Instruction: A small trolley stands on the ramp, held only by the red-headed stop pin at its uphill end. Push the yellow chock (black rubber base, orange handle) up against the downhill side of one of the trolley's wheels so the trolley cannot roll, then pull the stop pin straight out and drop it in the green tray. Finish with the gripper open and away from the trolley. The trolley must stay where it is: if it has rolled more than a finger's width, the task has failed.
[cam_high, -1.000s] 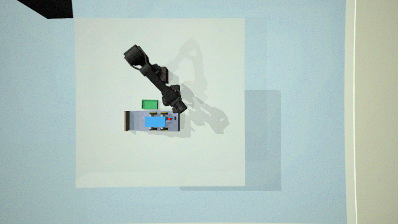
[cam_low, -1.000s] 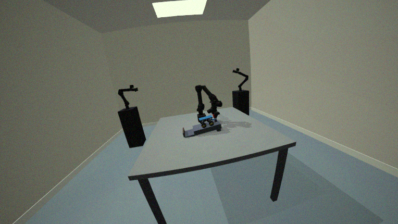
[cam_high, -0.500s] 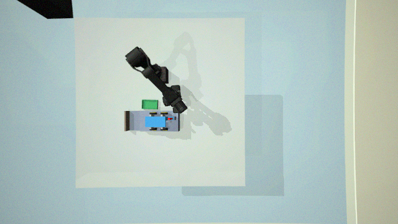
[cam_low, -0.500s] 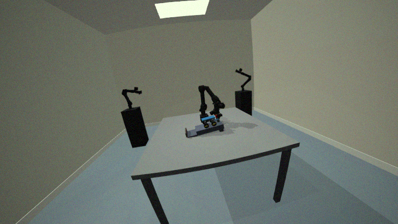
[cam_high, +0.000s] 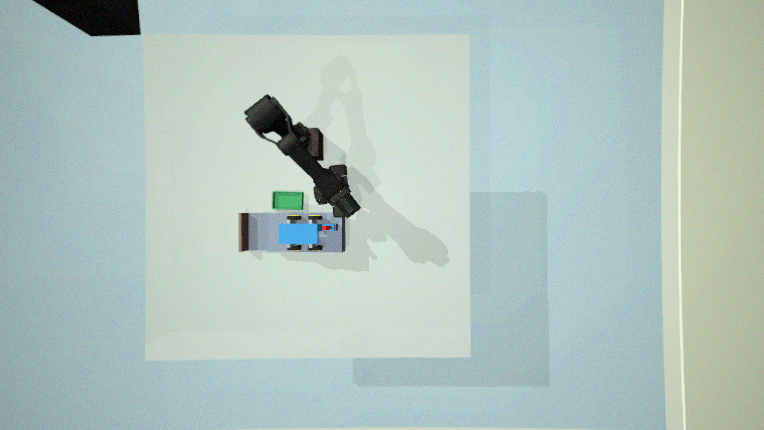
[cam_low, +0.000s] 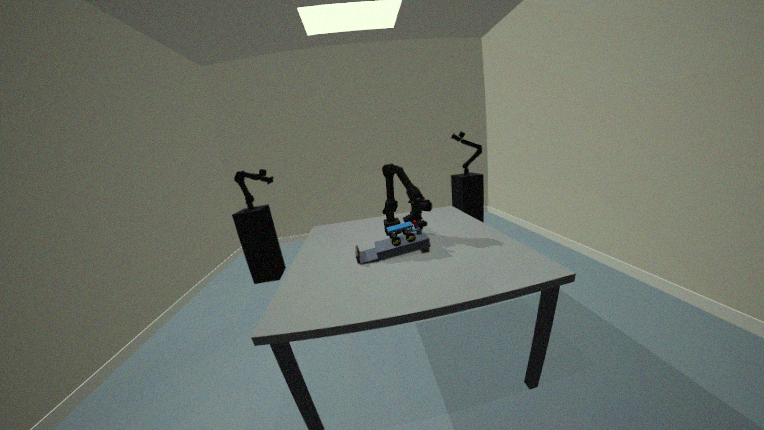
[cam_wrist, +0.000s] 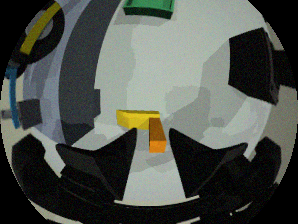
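The green tray lies 10 mm ahead of my gripper tip, 230 mm to the right of it and 40 mm below it. The rest, counted from my gripper tip: red-headed stop pin 130 mm ahead, 40 mm to the right, 90 mm above; then yellow chock 20 mm ahead, 10 mm below; then grey ramp 140 mm ahead, 150 mm to the right, 10 mm above.
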